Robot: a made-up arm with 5 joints.
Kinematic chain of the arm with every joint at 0, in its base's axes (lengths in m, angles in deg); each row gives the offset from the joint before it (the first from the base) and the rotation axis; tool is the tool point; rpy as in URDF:
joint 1: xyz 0 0 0.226 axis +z
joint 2: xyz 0 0 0 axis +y
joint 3: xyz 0.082 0 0.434 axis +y
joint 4: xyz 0.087 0 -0.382 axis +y
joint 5: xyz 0.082 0 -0.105 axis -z
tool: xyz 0 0 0 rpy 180 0 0
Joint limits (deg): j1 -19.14..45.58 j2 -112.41..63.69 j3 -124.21..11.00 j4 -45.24..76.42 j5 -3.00..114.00
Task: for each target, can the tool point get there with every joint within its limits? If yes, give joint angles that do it. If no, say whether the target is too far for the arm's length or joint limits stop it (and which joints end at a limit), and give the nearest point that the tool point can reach.
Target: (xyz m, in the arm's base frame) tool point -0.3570 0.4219 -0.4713
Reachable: no: joint limits stop it (at a limit: joint 1, joint 2) | nearest point 0.1447 0.1476 -0.1324 | short by 0.665 m
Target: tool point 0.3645 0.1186 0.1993
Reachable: yes | joints 18.03 13.88 -11.89 -34.90 91.61
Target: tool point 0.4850 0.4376 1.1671
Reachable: no: too far | nearest point 0.3954 0.3568 0.9933 | short by 0.212 m
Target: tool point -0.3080 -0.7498 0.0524
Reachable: no: joint limits stop it (at a limit: joint 1, joint 2, joint 3, joint 4) | nearest point -0.6196 -0.6323 0.1720 | short by 0.354 m
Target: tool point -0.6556 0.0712 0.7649
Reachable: yes | joints -6.20 -85.62 -97.64 -27.82 47.33
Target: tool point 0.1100 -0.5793 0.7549
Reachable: no: joint limits stop it (at a limit: joint 1) | nearest point -0.2357 -0.2405 0.7549 | short by 0.484 m
